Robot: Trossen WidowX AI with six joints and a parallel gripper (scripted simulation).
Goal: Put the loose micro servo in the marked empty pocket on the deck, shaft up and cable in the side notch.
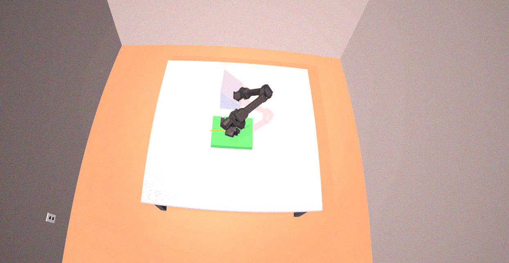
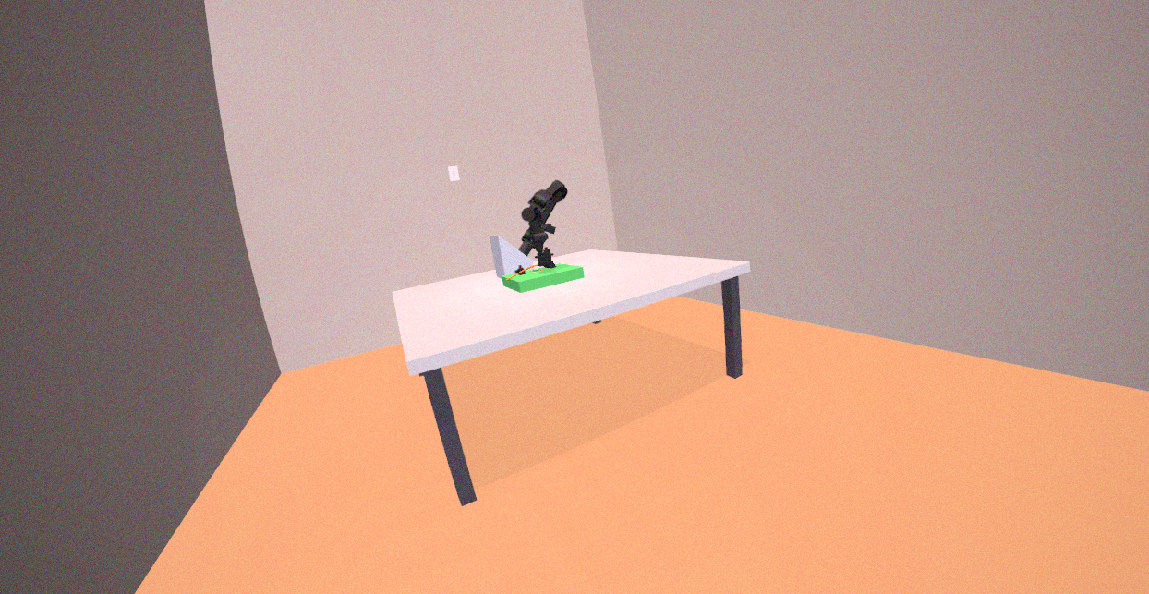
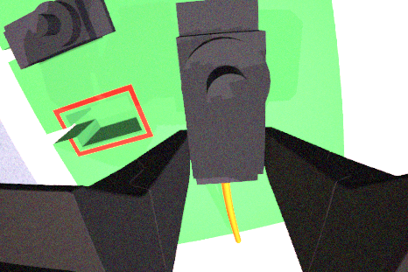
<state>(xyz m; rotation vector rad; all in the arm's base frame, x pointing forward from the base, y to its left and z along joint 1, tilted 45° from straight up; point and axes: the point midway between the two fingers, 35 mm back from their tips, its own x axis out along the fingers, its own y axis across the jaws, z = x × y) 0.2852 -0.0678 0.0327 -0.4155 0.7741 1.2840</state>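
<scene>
Right now the green deck is 10 cm below my gripper tip and 1 cm ahead of it.
</scene>
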